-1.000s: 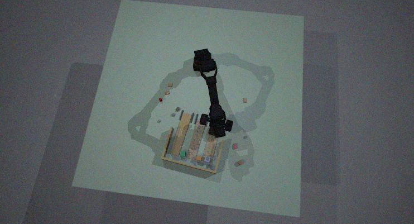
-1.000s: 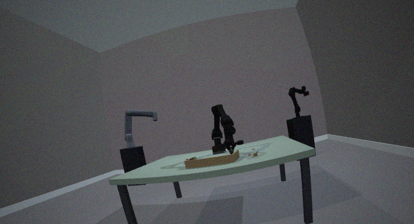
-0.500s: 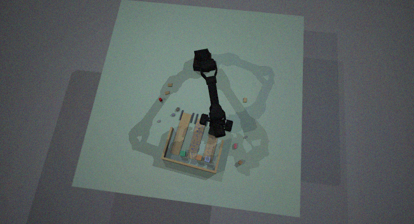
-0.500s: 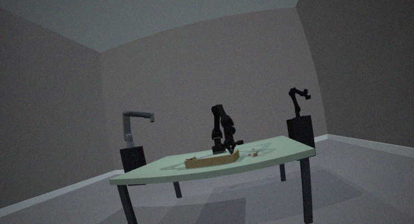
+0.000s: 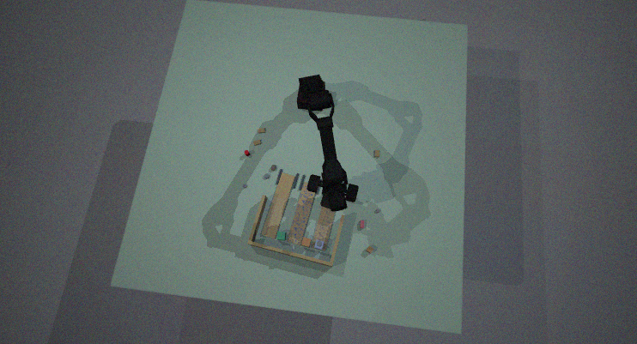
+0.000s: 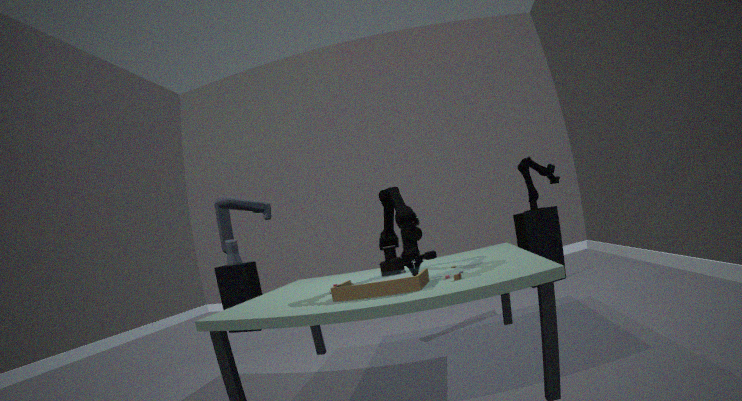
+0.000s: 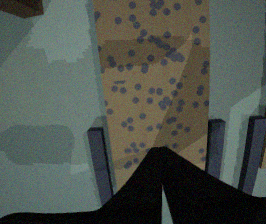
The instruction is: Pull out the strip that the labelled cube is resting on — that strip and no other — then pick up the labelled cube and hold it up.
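Right now the spotted strip is 10 cm ahead of my gripper tip and 2 cm to the right of it. Also, from my gripper tip: labelled cube 20 cm ahead, 5 cm to the right, 2 cm above; then pink block 12 cm ahead, 11 cm to the left.
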